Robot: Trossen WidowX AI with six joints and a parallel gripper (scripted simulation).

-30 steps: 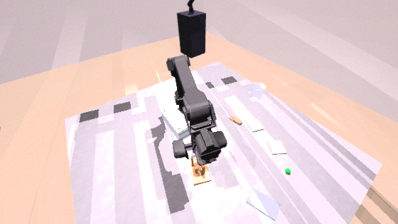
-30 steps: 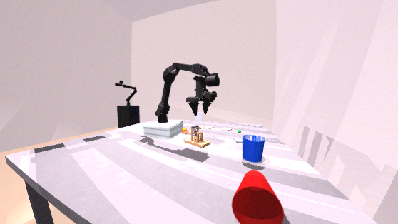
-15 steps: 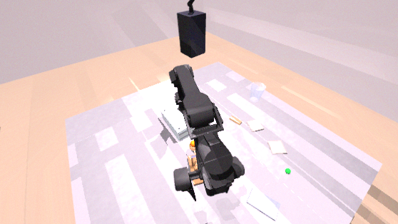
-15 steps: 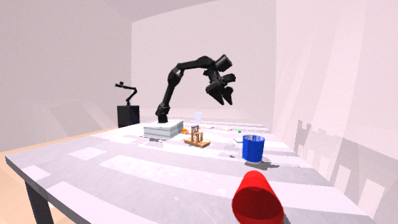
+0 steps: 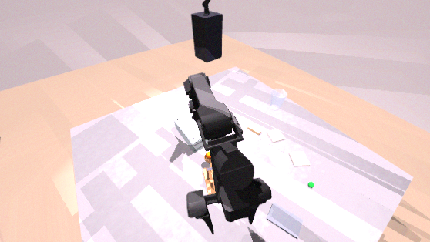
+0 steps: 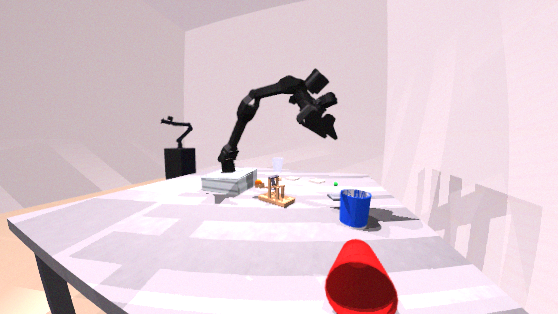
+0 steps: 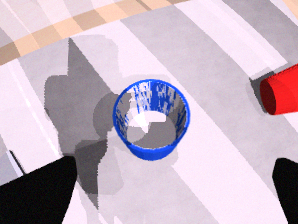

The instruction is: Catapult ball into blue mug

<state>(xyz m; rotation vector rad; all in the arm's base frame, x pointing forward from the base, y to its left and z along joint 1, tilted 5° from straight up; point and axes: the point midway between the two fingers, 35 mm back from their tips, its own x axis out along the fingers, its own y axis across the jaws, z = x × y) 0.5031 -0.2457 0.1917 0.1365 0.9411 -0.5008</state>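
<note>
Right now the orange ball is 30 cm behind my gripper tip, 16 cm to the left of it and 21 cm below it. Also, from my gripper tip: flat grey plate 9 cm ahead, 22 cm to the left, 26 cm below; wooden catapult 23 cm behind, 15 cm to the left, 21 cm below; blue mug 8 cm ahead, 3 cm to the right, 24 cm below.
</note>
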